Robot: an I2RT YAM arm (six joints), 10 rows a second.
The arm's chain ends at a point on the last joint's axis. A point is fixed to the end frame.
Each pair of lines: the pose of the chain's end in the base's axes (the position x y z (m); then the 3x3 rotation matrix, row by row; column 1 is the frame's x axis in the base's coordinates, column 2 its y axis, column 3 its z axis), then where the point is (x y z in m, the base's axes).
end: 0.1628, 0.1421, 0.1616; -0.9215, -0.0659, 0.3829; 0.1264, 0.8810, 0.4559; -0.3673, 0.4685, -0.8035
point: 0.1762 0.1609 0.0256
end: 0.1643, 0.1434, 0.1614; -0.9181, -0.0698, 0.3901; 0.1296, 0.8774, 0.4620; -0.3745, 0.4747, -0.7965
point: 0.1789 0.1633 0.0257
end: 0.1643, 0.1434, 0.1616; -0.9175, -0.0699, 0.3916; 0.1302, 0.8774, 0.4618; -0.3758, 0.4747, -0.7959
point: 0.1791 0.1633 0.0259
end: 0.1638, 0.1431, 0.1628; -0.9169, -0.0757, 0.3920; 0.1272, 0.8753, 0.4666; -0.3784, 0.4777, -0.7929
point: 0.1790 0.1636 0.0272
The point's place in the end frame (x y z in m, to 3 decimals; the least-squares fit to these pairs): 0.040 -0.048 0.123
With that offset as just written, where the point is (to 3 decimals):
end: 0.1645, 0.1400, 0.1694; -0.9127, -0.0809, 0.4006; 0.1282, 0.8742, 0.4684; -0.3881, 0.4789, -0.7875
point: 0.181 0.161 0.034
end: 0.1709, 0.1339, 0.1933; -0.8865, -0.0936, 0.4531; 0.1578, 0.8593, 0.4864; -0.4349, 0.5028, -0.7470
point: 0.196 0.159 0.060
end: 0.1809, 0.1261, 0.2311; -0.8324, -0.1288, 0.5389; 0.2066, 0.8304, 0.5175; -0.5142, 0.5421, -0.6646
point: 0.220 0.158 0.103
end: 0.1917, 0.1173, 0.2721; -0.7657, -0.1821, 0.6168; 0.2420, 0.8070, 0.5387; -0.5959, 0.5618, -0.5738
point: 0.246 0.155 0.151
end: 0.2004, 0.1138, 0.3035; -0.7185, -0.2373, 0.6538; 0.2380, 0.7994, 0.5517; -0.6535, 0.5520, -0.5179
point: 0.263 0.153 0.187
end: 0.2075, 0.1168, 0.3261; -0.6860, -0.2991, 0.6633; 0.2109, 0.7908, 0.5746; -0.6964, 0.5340, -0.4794
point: 0.276 0.158 0.214
